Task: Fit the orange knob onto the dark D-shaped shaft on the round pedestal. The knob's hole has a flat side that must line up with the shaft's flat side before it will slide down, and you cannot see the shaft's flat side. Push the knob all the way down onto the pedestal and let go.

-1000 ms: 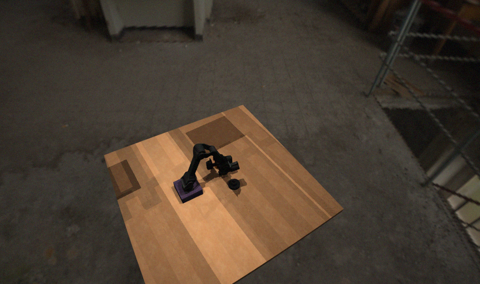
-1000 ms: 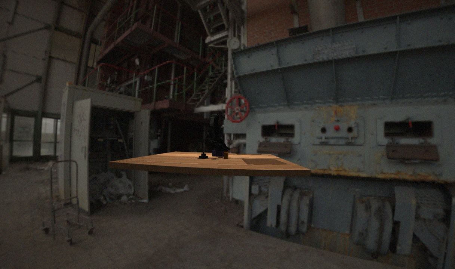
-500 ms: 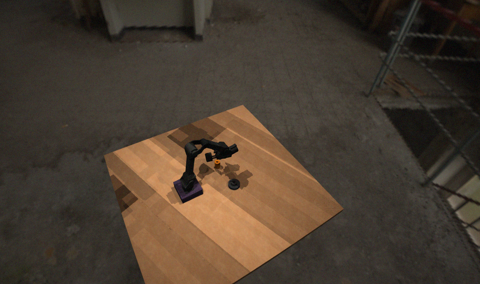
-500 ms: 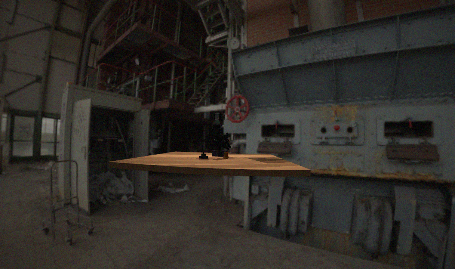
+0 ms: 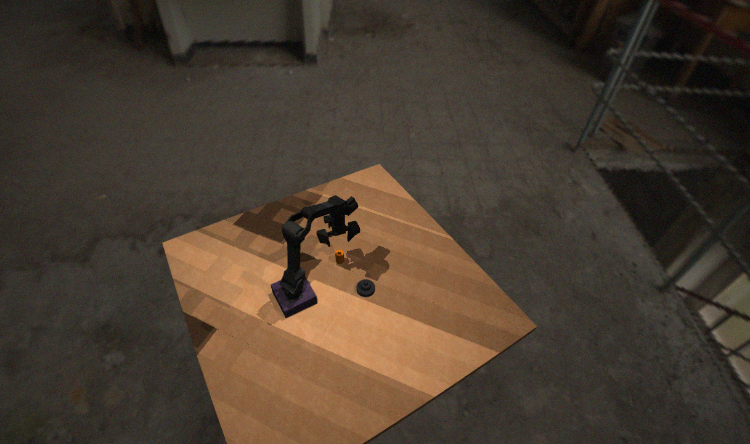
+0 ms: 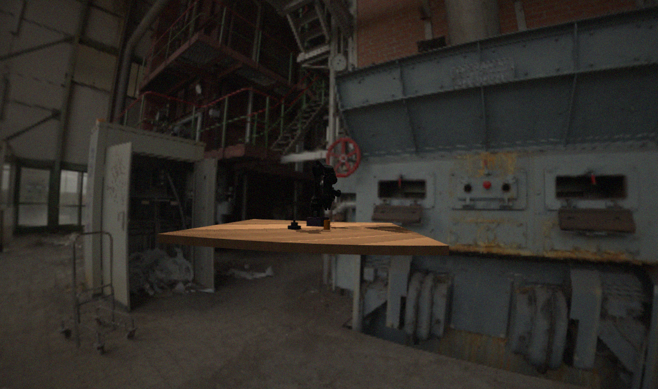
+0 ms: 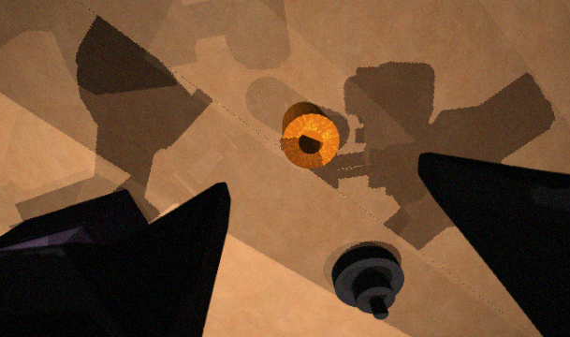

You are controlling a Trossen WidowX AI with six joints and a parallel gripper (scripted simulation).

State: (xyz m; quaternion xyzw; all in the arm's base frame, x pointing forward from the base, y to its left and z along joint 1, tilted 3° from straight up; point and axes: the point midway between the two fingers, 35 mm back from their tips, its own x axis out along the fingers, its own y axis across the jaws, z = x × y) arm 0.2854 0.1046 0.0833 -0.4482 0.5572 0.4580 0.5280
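My gripper tip is now 9 cm above the orange knob. Round my gripper tip: dark pedestal (21 cm to the right, 9 cm below, 2 cm ahead).
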